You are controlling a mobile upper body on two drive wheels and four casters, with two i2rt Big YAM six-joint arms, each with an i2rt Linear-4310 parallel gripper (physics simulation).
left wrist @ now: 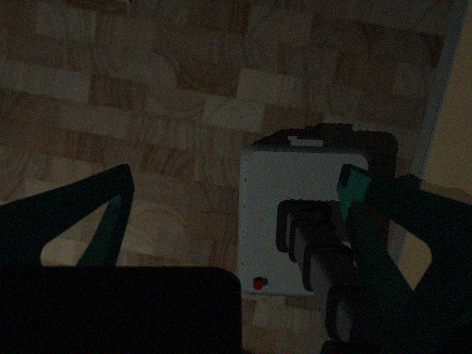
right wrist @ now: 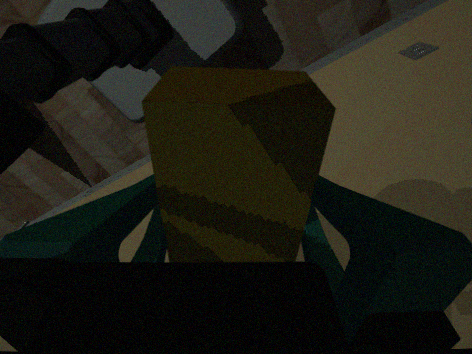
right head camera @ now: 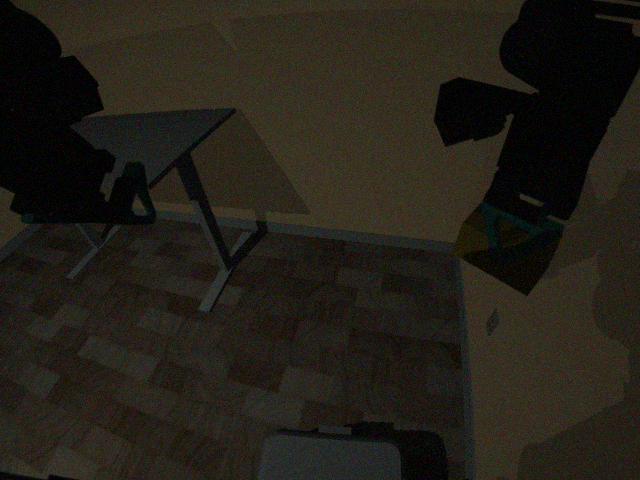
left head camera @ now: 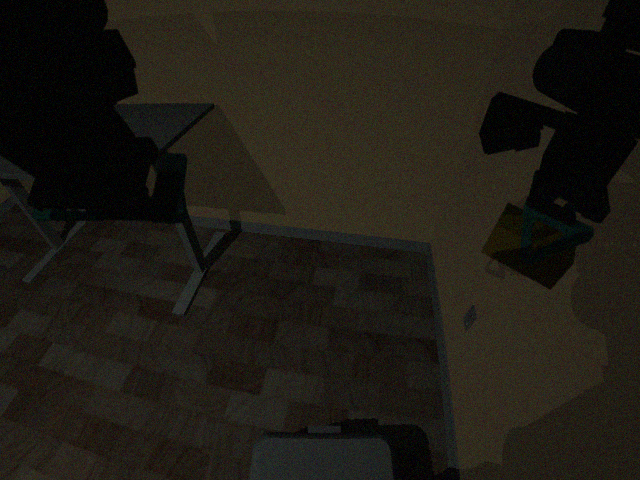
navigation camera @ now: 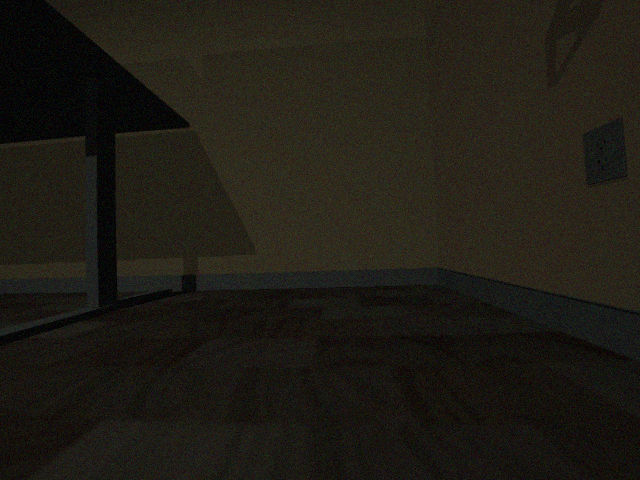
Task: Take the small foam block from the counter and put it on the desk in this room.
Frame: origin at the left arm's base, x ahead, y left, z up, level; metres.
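Seen in the pictures: left gripper, fingertip midpoint: (left wrist: 235, 175) (right head camera: 121, 218) (left head camera: 144, 215); right gripper, fingertip midpoint: (right wrist: 234, 177) (right head camera: 505, 248) (left head camera: 528, 247).
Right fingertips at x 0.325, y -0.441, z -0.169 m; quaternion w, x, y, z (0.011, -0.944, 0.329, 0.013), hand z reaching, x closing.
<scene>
A point is followed by its place in that frame.
The yellow foam block (left head camera: 547, 268) {y -0.441, x 0.286, z -0.163 m} (right head camera: 527, 268) {y -0.444, x 0.284, z -0.155 m} (right wrist: 225, 150) {y -0.416, x 0.343, z -0.142 m} is held between the teal fingers of my right gripper (right wrist: 234, 177) {y -0.441, x 0.325, z -0.169 m}, which is shut on it, in the air at the right of both head views. My left gripper (left wrist: 235, 175) {y 0.011, x 0.337, z -0.141 m} is open and empty; in the head views it is at the left, in front of part of the desk. The grey desk (left head camera: 168, 121) {y 0.536, x 1.422, z -0.460 m} (right head camera: 170, 131) {y 0.640, x 1.389, z -0.460 m} (navigation camera: 105, 217) {y 0.542, x 1.288, z -1.036 m} stands at the left, its top partly hidden by my left arm. The counter does not show.
A beige wall (left head camera: 361, 129) {y -0.409, x 1.582, z -0.572 m} (navigation camera: 336, 155) {y -0.444, x 1.577, z -0.683 m} rises behind the desk, and another wall (navigation camera: 516, 180) {y -0.888, x 0.955, z -1.002 m} with an outlet (left head camera: 469, 317) {y -0.851, x 0.726, z -1.007 m} (right head camera: 492, 321) {y -0.850, x 0.724, z -0.999 m} (right wrist: 419, 50) {y -0.849, x 0.725, z -0.995 m} (navigation camera: 604, 151) {y -0.850, x 0.722, z -1.007 m} runs along the right. My pale base (left head camera: 320, 457) {y -0.210, x 0.235, z -1.150 m} (left wrist: 300, 175) {y -0.203, x 0.207, z -1.150 m} is at the bottom of the left head view, near the right wall.
</scene>
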